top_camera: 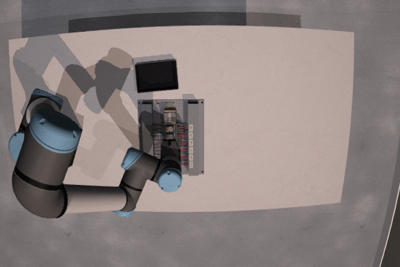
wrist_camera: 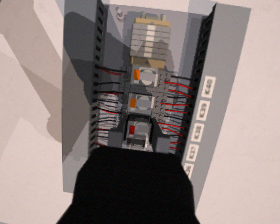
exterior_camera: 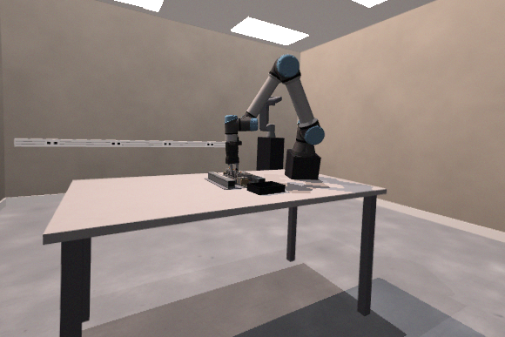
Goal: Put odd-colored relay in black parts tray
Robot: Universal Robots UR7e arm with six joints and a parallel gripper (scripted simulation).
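The relay panel is 40 mm below my hand and 10 mm to the left of it. The rest, counted from my hand: black parts tray (270 mm to the left, 40 mm below).
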